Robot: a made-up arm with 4 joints. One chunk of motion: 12 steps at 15 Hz.
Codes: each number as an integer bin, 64 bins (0 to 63) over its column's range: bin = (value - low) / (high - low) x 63, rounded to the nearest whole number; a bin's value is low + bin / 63 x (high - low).
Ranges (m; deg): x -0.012..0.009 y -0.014..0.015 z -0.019..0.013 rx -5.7..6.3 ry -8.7..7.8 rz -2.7..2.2
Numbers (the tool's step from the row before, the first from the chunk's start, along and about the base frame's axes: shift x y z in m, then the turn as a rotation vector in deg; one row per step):
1: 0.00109 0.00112 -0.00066 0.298 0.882 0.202
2: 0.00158 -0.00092 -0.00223 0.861 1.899 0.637
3: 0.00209 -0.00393 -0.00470 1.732 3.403 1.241
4: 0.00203 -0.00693 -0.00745 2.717 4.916 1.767
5: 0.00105 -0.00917 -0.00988 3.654 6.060 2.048
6: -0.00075 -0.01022 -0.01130 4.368 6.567 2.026
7: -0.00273 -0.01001 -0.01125 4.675 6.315 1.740
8: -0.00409 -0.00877 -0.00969 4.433 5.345 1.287
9: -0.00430 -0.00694 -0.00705 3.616 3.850 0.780
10: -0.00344 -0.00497 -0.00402 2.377 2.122 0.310
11: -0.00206 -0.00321 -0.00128 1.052 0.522 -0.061
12: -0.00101 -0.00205 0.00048 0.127 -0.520 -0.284
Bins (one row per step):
1: 39 33 36 31 37 37
2: 41 28 33 34 40 43
3: 42 22 28 39 46 51
4: 42 15 23 44 52 57
5: 39 10 18 49 56 61
6: 34 8 15 53 58 61
7: 28 9 15 54 57 57
8: 24 11 18 53 54 51
9: 23 15 24 49 48 45
10: 26 20 29 42 41 39
11: 30 23 35 35 35 34
12: 33 26 38 31 31 31

